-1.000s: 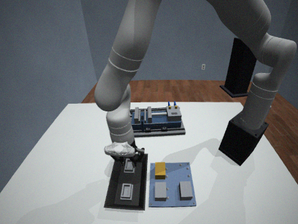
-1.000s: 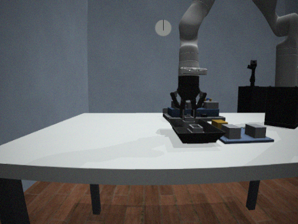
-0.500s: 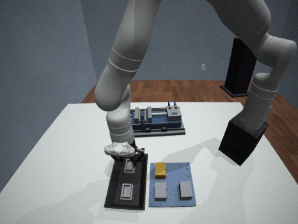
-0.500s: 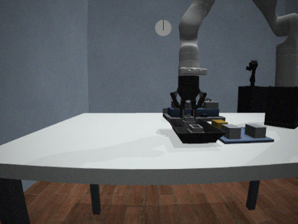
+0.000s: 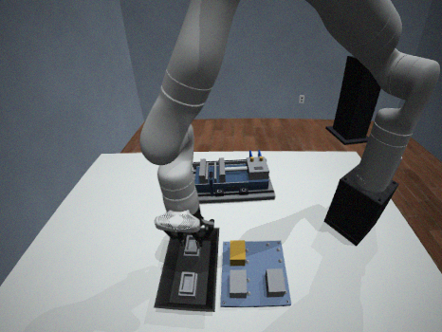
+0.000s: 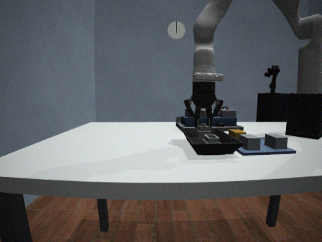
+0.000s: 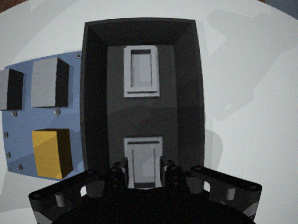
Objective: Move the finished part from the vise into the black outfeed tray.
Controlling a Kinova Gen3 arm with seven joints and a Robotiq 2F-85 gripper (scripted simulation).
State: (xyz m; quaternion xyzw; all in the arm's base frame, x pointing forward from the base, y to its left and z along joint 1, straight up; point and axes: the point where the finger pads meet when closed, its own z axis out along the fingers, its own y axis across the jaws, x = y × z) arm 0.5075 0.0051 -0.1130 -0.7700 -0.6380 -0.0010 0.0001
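My gripper is now 120 mm past the yellow block, 30 mm to the right of it and 40 mm above it. Round my hand: blue plate (150 mm behind, 80 mm to the left, 60 mm below); then blue vise (160 mm behind, 280 mm to the right, 30 mm below).
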